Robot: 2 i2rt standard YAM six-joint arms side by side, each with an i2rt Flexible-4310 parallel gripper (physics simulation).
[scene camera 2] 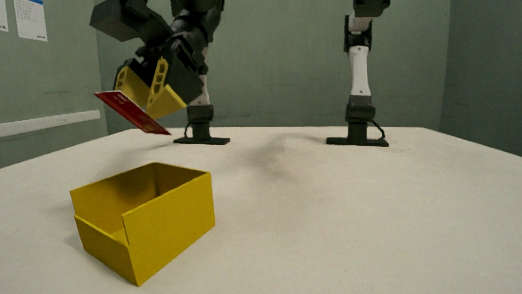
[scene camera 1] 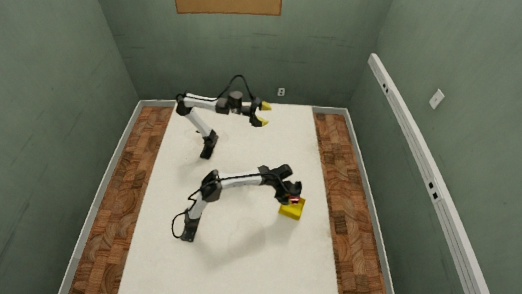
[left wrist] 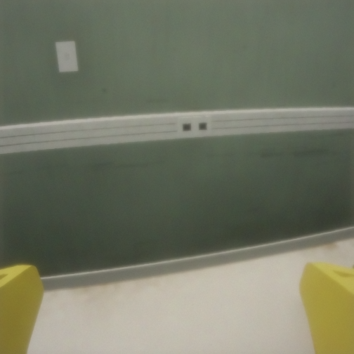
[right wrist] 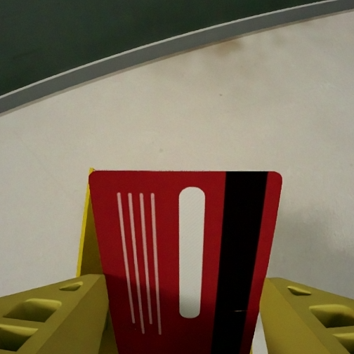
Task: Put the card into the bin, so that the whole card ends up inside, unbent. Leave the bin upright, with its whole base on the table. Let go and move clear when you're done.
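Frame: origin at the left arm's base, x ahead, y left, z up, level; metres.
Seen in the pictures: left gripper, between the fingertips: (scene camera 1: 270,115); right gripper, between the fingertips: (scene camera 2: 135,116) (scene camera 1: 292,199); left arm's base, origin of its link: (scene camera 2: 356,143) (scene camera 1: 209,146); right arm's base, origin of its link: (scene camera 2: 201,141) (scene camera 1: 192,223).
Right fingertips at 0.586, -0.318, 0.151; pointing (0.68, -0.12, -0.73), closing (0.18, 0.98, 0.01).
Offsets run from my right fingertips to a thing's top centre, as dx, dy, dz. Level surfaces: height alone.
The red card {+0.016, -0.003, +0.030} (scene camera 1: 294,199) (scene camera 2: 131,111) (right wrist: 191,240) is held by its two long edges in my right gripper (scene camera 2: 135,104) (right wrist: 183,288), which is shut on it. It looks flat and slopes down to the right in scene camera 2, above the bin and apart from it. The yellow bin {+0.015, +0.011, -0.074} (scene camera 1: 291,211) (scene camera 2: 170,225) (right wrist: 88,250) stands upright on the table, its lower wall at the near left in scene camera 2. In the right wrist view the card hides most of the bin. My left gripper (scene camera 1: 269,114) (left wrist: 170,279) is open and empty, far from both.
The white table {dz -0.151} (scene camera 1: 250,260) (scene camera 2: 350,225) carries both arm bases. The left arm (scene camera 1: 200,122) (scene camera 2: 359,70) stays well away from the bin. A green wall (left wrist: 175,200) (right wrist: 75,35) rises beyond the table in both wrist views.
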